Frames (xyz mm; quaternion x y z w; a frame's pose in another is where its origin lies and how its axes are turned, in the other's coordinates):
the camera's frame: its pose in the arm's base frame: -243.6 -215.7 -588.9 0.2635 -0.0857 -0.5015 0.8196
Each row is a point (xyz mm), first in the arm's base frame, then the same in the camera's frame.
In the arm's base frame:
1: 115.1 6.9 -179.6
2: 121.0 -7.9 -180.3
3: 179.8 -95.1 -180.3
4: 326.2 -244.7 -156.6
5: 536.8 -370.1 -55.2
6: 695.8 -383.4 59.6
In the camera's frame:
1: -70.7 570.4 124.3
2: -54.9 569.3 126.4
3: 49.0 583.7 132.8
4: 246.5 656.2 145.3
5: 444.2 827.4 189.3
6: 518.2 1005.6 226.7

